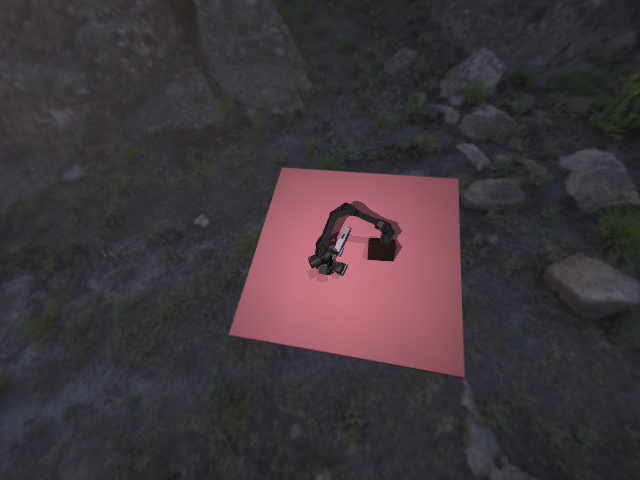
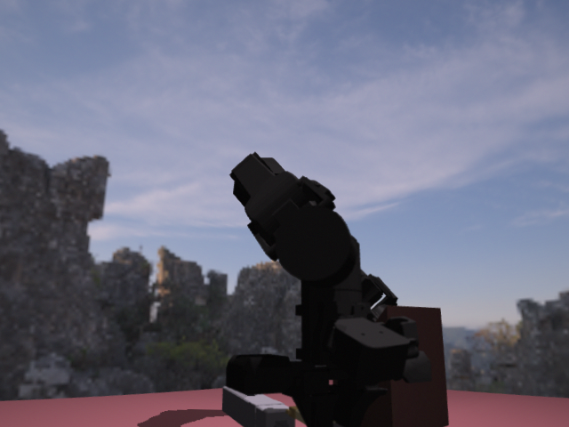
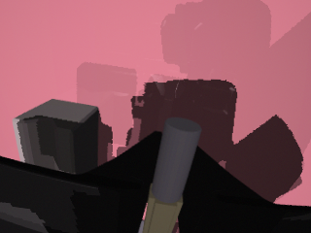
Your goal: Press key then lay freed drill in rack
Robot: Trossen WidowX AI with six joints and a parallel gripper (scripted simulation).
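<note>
My gripper tip is now 1 cm past the drill, 4 cm to the left of it and 4 cm below it. Also, from my gripper tip: small dark key 5 cm behind, 22 cm to the right, 2 cm above; then grey block 4 cm behind, 20 cm to the right, 1 cm above; then dark rack 8 cm behind, 2 cm to the right, 2 cm below.
</note>
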